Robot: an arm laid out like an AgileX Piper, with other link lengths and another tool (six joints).
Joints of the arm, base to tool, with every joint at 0 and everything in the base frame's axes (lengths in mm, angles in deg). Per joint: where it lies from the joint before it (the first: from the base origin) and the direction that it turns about. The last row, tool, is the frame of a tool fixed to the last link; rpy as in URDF.
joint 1: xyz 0 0 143.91 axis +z
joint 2: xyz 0 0 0 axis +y
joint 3: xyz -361.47 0 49.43 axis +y
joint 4: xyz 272.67 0 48.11 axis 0.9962 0 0.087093
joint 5: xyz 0 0 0 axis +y
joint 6: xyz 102.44 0 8.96 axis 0.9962 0 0.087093
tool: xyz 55.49 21 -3.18 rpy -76.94 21.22 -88.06
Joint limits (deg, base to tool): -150..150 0..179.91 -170..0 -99.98..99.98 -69.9..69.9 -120..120
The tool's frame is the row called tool.
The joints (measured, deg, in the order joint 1, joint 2, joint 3, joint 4, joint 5, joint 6), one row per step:
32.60 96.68 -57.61 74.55 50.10 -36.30
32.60 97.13 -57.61 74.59 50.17 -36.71
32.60 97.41 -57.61 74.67 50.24 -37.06
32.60 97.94 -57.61 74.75 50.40 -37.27
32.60 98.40 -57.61 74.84 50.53 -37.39
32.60 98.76 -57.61 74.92 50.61 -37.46
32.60 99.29 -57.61 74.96 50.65 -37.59
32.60 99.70 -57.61 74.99 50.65 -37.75
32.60 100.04 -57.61 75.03 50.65 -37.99
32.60 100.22 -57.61 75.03 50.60 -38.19
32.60 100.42 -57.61 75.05 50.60 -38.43
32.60 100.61 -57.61 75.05 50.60 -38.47
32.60 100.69 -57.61 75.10 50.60 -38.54
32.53 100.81 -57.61 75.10 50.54 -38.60
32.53 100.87 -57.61 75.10 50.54 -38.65
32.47 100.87 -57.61 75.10 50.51 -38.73
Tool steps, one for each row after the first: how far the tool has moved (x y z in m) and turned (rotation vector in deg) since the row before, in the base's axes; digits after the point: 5 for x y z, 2 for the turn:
0.00071 0.00062 -0.00302 -0.17 0.09 0.25
0.00039 0.00042 -0.00177 -0.05 0.01 0.20
0.00072 0.00078 -0.00337 -0.17 0.39 0.19
0.00066 0.00070 -0.00289 -0.14 0.39 0.11
0.00058 0.00055 -0.00226 -0.11 0.32 0.05
0.00095 0.00070 -0.00358 -0.24 0.38 0.08
0.00078 0.00052 -0.00282 -0.19 0.22 0.07
0.00061 0.00042 -0.00234 -0.14 0.10 0.11
0.00040 0.00018 -0.00135 -0.10 -0.04 0.07
0.00032 0.00022 -0.00140 -0.07 -0.02 0.12
0.00034 0.00022 -0.00133 -0.10 0.13 0.02
0.00017 0.00014 -0.00048 0.00 0.03 0.01
0.00075 -0.00020 -0.00092 -0.08 0.02 -0.08
0.00009 0.00006 -0.00043 -0.03 0.01 0.03
0.00039 -0.00029 -0.00005 0.00 -0.08 -0.04

